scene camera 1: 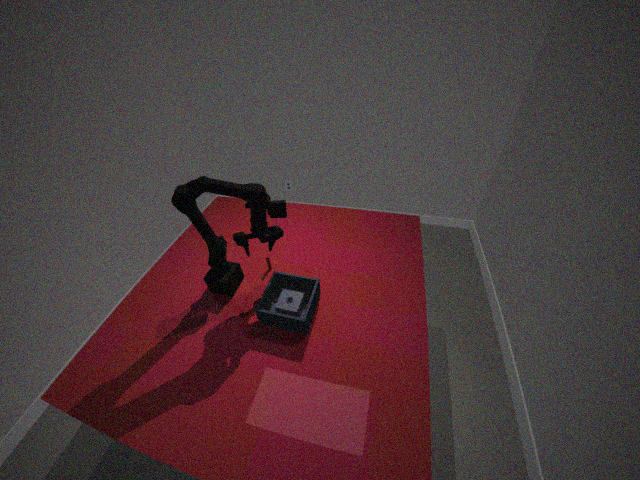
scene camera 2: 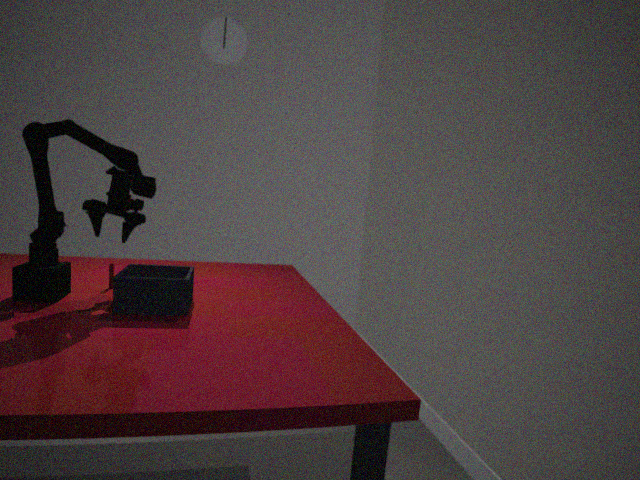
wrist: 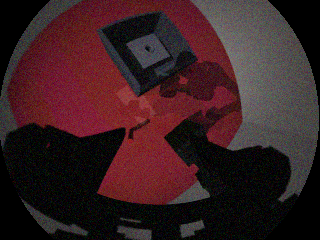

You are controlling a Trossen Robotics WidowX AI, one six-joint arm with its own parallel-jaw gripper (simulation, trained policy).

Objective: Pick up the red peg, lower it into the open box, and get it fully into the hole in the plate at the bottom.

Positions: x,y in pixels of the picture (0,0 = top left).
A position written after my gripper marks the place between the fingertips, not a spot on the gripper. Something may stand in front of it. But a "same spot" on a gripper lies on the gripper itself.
Labels:
my gripper: scene camera 1 259,253; scene camera 2; wrist
dark box: scene camera 1; scene camera 2; wrist 115,36
same spot on dark box: (scene camera 1: 265,310) = (scene camera 2: 129,277)
same spot on my gripper: (wrist: 222,169) = (scene camera 2: 97,216)

